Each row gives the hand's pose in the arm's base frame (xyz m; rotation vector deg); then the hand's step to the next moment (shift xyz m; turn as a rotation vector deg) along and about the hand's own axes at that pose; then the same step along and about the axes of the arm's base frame.
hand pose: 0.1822 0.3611 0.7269 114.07 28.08 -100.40
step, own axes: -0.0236 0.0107 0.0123 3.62 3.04 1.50
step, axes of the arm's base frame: -0.0077 -0.0151 0.0231 0.86 -3.45 -3.45
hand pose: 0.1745 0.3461 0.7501 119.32 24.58 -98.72
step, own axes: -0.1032 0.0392 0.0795 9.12 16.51 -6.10
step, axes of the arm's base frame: -0.0693 -0.0711 0.0930 14.86 -11.59 -6.16
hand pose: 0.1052 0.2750 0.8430 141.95 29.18 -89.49
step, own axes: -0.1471 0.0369 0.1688 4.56 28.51 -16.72
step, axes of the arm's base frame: -0.1861 -0.1168 0.0569 26.45 -20.22 2.12
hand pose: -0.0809 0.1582 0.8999 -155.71 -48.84 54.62
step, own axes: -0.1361 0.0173 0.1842 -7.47 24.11 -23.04
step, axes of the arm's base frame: -0.1914 -0.1000 -0.0783 20.57 -22.90 14.85
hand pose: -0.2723 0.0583 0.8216 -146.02 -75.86 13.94
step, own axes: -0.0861 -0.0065 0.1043 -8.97 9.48 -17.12
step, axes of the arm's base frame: -0.0818 -0.0514 -0.0949 6.78 -15.17 13.69
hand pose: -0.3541 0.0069 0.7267 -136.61 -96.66 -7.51
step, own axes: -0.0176 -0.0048 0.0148 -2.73 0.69 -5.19
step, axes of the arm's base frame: -0.0112 -0.0113 -0.0173 0.00 -3.91 4.42
